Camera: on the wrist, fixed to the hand. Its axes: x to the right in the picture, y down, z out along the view.
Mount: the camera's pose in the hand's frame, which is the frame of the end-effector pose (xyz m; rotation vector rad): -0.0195 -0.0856 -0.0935 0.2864 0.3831 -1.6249
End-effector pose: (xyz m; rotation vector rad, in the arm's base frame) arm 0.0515 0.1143 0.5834 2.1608 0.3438 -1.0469
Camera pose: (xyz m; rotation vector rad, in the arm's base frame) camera 0.0502 0.2418 0.5975 -1.6051 -1.9590 1.1122
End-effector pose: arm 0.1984 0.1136 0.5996 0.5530 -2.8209 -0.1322
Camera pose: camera 0.2720 0.0384 0.6730 2.3797 -1.3738 0.0859
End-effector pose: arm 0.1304 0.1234 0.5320 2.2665 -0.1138 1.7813
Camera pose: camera 0.0559 0.2272 0.5205 1.1378 1.5783 1.1228
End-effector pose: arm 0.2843 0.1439 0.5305 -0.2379 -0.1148 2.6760
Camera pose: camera 0.3556 0.2159 0.4518 -0.3419 0.1496 0.9887
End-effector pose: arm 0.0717 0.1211 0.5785 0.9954 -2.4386 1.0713
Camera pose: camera 0.1448 0.1578 0.6773 1.9505 -0.5904 0.7515
